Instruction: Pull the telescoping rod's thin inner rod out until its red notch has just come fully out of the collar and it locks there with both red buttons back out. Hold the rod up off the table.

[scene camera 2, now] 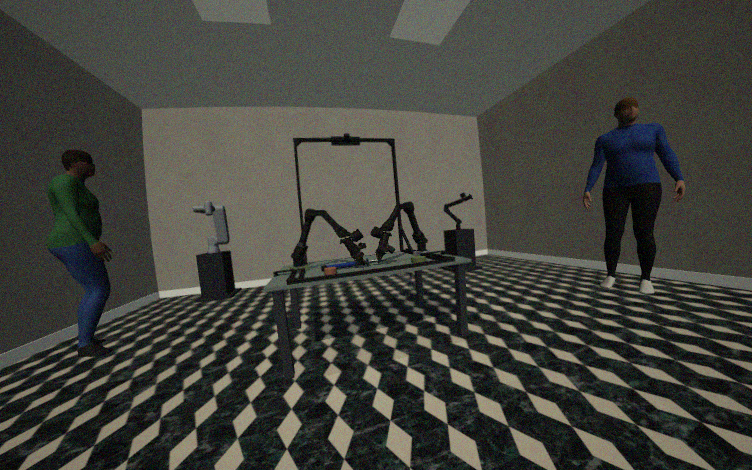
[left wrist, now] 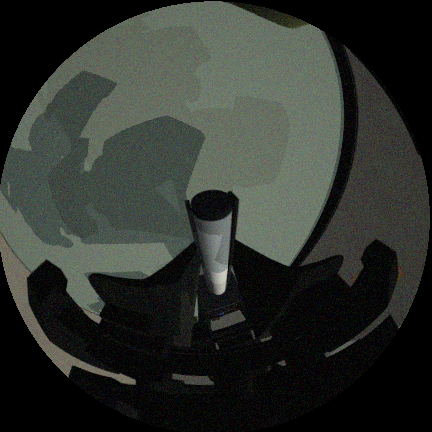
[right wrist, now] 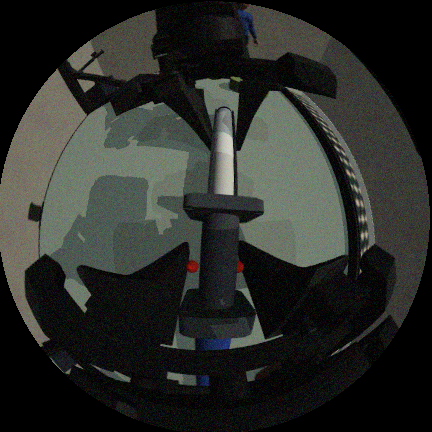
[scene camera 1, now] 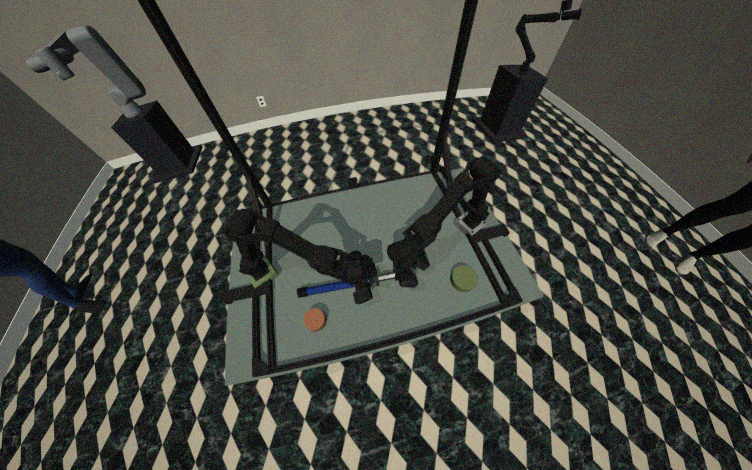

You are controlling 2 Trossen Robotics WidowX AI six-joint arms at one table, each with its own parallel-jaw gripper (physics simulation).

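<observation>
The telescoping rod's blue tube point(scene camera 1: 327, 288) point(scene camera 2: 341, 264) point(right wrist: 214, 345) lies level, low over the table; the exact gap cannot be told. Its dark collar point(right wrist: 219, 260) carries two red buttons point(right wrist: 192, 266) point(right wrist: 240, 266). My right gripper point(scene camera 1: 364, 282) point(right wrist: 212, 246) is shut on the collar at the buttons, one fingertip against each. The light inner rod point(scene camera 1: 385, 277) point(left wrist: 214, 245) point(right wrist: 223, 170) sticks out beyond the collar's flange, with a dark end cap point(left wrist: 212, 205). My left gripper point(scene camera 1: 400, 272) point(right wrist: 225, 148) is shut on the inner rod near its free end. The red notch does not show.
An orange disc point(scene camera 1: 314, 319) point(scene camera 2: 330, 271) lies on the table point(scene camera 1: 343, 343) in front of the blue tube. A green disc point(scene camera 1: 464, 277) point(scene camera 2: 418, 258) lies to the right of my left gripper in scene camera 1. A dark frame bar point(scene camera 1: 388, 336) runs along the front edge.
</observation>
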